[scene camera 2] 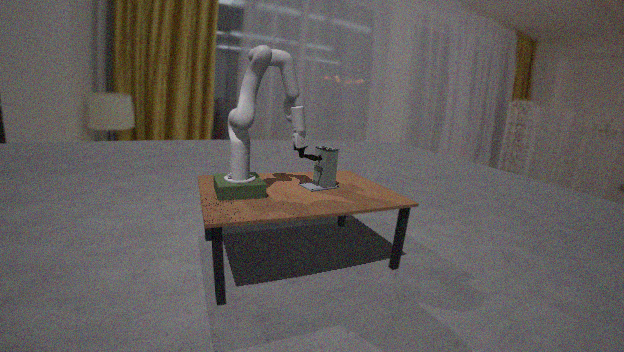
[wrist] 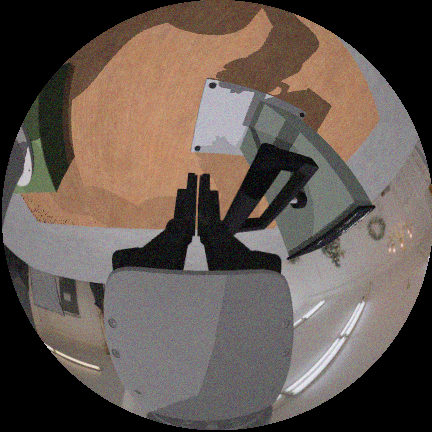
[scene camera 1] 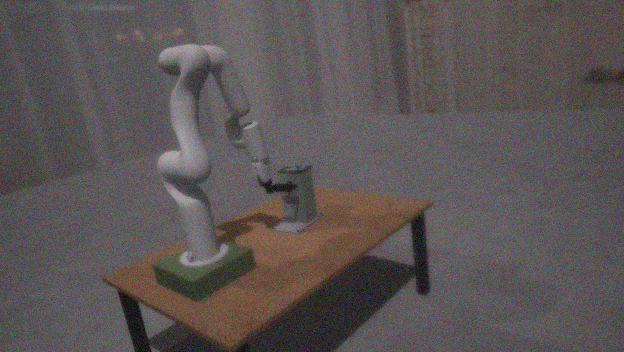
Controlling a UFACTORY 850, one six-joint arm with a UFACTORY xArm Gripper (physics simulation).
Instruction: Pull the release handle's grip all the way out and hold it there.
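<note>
The release handle's black, frame-shaped grip (scene camera 1: 286,187) (scene camera 2: 313,157) (wrist: 256,181) stands close in front of the grey-green housing (scene camera 1: 303,197) (scene camera 2: 328,167) (wrist: 332,175). A round black fitting (wrist: 299,200) shows on the housing face behind the grip; no length of rod is visible between them. My gripper (wrist: 197,185) is shut with its two black fingers together and nothing between them. In the wrist view the fingers lie left of the grip, and the grip's lower end meets the outline of the right finger; whether they touch is unclear.
The housing stands on a pale base plate (scene camera 1: 289,227) (scene camera 2: 311,187) (wrist: 220,122) with dark screws, fixed on the wooden table (scene camera 1: 350,220) (scene camera 2: 365,197) (wrist: 130,125). The green block (scene camera 1: 200,275) (scene camera 2: 240,190) (wrist: 44,165) under the arm's base is at the table's other end.
</note>
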